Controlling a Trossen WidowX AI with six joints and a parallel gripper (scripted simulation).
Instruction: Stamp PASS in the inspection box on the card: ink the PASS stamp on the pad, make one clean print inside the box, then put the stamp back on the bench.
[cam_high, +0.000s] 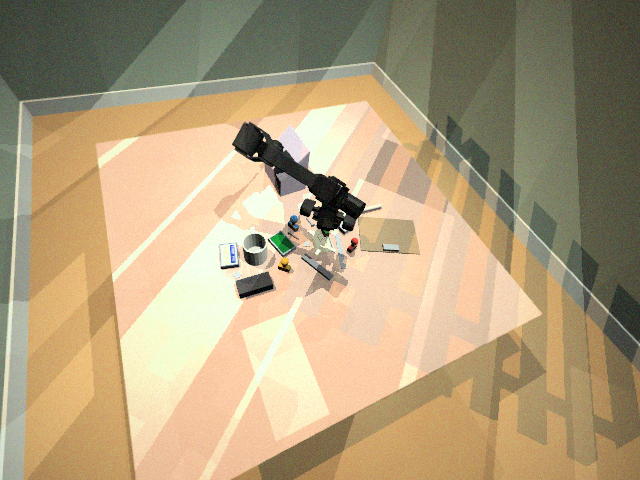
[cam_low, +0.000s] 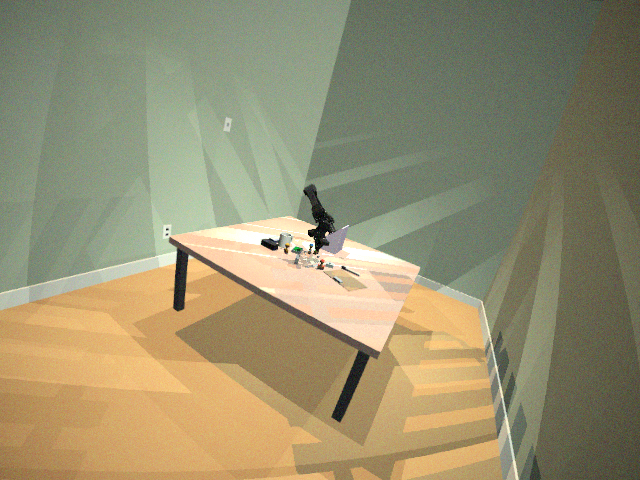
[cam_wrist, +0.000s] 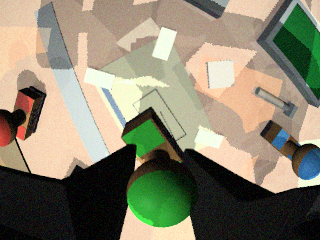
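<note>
Now: gripper tip 70 mm above the white card. The rest, counted from my gripper tip: grey square plate (10 mm behind, 110 mm to the left, 50 mm below); then green stamp (right at my gripper tip); then red stamp (80 mm ahead, 80 mm to the left, 50 mm below).
</note>
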